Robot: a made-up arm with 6 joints. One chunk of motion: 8 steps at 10 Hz.
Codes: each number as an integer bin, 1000 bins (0 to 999) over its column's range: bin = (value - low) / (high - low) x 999, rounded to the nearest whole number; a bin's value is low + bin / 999 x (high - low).
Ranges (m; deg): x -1.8..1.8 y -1.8..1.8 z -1.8..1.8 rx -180..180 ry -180..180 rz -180..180
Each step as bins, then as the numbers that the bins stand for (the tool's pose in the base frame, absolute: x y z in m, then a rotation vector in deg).
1 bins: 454 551 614 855 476 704
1 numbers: -0.1640 0.1856 0.4126 128.11 -8.47 73.69
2 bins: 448 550 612 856 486 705
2 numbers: -0.1856 0.1820 0.4054 128.47 -4.86 74.05
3 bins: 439 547 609 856 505 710
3 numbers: -0.2180 0.1712 0.3946 128.47 1.98 75.86
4 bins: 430 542 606 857 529 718
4 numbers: -0.2505 0.1532 0.3838 128.83 10.63 78.74
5 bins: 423 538 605 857 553 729
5 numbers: -0.2757 0.1387 0.3802 128.83 19.28 82.70
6 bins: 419 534 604 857 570 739
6 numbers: -0.2901 0.1243 0.3766 128.83 25.41 86.31
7 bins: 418 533 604 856 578 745
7 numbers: -0.2937 0.1207 0.3766 128.47 28.29 88.47
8 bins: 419 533 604 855 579 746
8 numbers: -0.2901 0.1207 0.3766 128.11 28.65 88.83
